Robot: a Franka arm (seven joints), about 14 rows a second.
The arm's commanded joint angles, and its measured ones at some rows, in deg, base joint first. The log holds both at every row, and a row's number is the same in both.
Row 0, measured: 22.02, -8.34, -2.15, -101.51, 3.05, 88.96, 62.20
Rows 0 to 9, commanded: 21.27, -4.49, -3.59, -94.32, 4.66, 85.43, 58.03; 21.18, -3.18, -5.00, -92.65, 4.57, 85.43, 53.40; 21.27, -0.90, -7.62, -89.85, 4.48, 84.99, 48.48; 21.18, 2.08, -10.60, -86.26, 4.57, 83.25, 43.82; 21.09, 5.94, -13.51, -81.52, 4.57, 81.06, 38.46; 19.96, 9.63, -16.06, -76.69, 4.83, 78.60, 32.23; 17.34, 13.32, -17.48, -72.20, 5.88, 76.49, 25.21; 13.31, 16.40, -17.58, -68.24, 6.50, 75.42, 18.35; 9.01, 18.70, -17.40, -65.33, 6.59, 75.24, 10.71; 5.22, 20.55, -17.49, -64.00, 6.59, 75.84, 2.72
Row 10, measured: 12.52, 14.06, -17.72, -73.62, 4.78, 79.28, 16.14
